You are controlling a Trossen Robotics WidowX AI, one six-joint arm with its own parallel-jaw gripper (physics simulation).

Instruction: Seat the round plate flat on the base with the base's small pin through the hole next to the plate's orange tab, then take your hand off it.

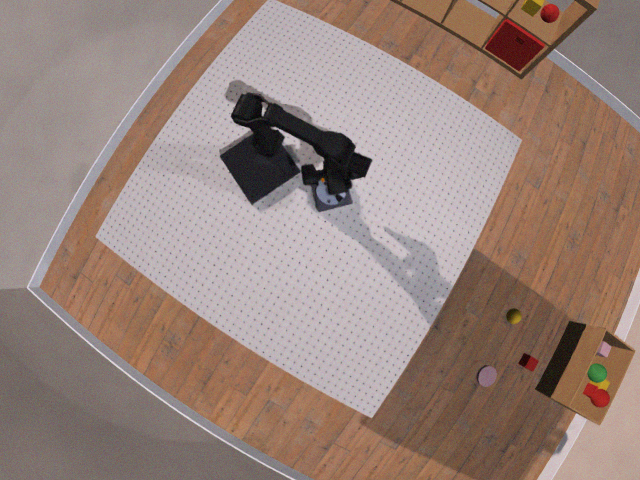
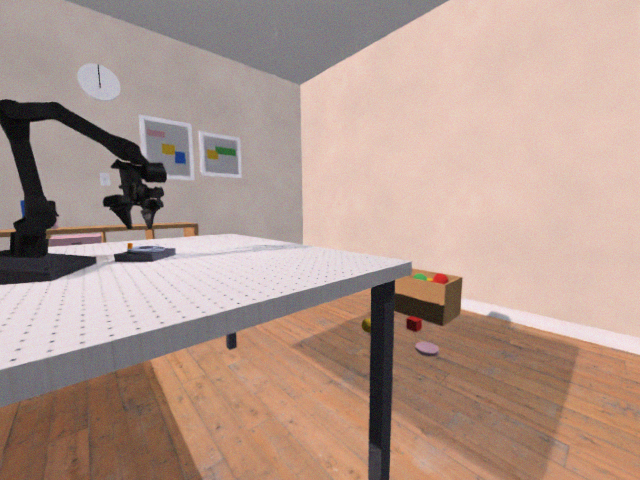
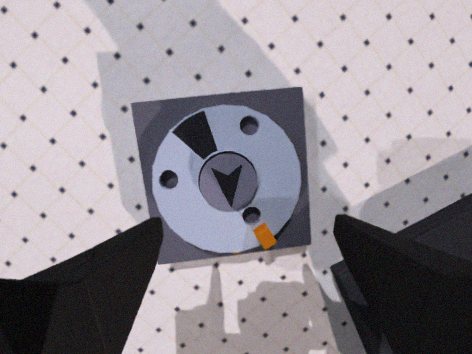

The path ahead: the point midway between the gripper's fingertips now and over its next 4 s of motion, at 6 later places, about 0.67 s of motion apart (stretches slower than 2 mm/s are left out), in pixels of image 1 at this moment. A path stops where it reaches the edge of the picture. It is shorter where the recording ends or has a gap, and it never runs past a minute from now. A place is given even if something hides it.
My gripper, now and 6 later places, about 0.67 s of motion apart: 330, 182; 319, 171; 319, 180; 318, 181; 321, 178; 322, 177; 323, 168
